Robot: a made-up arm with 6 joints.
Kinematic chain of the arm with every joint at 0, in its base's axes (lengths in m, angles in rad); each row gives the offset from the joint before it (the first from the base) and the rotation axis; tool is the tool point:
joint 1: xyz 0 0 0.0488 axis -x
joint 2: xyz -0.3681 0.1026 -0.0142 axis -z
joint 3: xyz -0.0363 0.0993 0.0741 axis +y
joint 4: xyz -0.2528 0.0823 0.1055 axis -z
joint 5: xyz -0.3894 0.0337 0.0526 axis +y
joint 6: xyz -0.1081 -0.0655 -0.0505 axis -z
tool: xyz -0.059 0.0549 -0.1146
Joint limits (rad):
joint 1: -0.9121..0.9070
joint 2: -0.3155..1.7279
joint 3: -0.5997..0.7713
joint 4: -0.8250..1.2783
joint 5: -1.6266..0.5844
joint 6: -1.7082..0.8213
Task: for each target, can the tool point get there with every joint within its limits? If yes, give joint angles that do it. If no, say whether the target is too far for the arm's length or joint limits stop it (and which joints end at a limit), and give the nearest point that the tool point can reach.
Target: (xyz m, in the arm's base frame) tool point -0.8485 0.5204 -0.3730
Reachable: yes | joints 0.4261 1.0373 -0.2896 -0.5323 -0.1046 -0.8423
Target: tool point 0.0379 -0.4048 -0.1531
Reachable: no: joint limits stop it (at a limit: joint 1, joint 2, joint 3, joint 4) | nearest point 0.1635 0.0274 -0.3065 | short by 0.476 m
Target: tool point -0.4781 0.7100 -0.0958
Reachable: yes | joints 0.4667 1.3017 0.3109 -0.5033 -0.8656 0.5166
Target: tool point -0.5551 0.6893 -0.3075
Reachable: yes | joints 0.3229 1.2593 -0.1475 -0.3533 -0.5969 -0.3608
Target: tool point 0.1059 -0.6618 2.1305
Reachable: no: too far | nearest point -0.1101 -0.1548 1.0820 | short by 1.185 m
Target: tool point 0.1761 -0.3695 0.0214
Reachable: no: joint limits stop it (at a limit: joint 1, joint 2, joint 3, joint 4, joint 5, joint 6) | nearest point 0.0612 -0.0918 0.4041 | short by 0.487 m
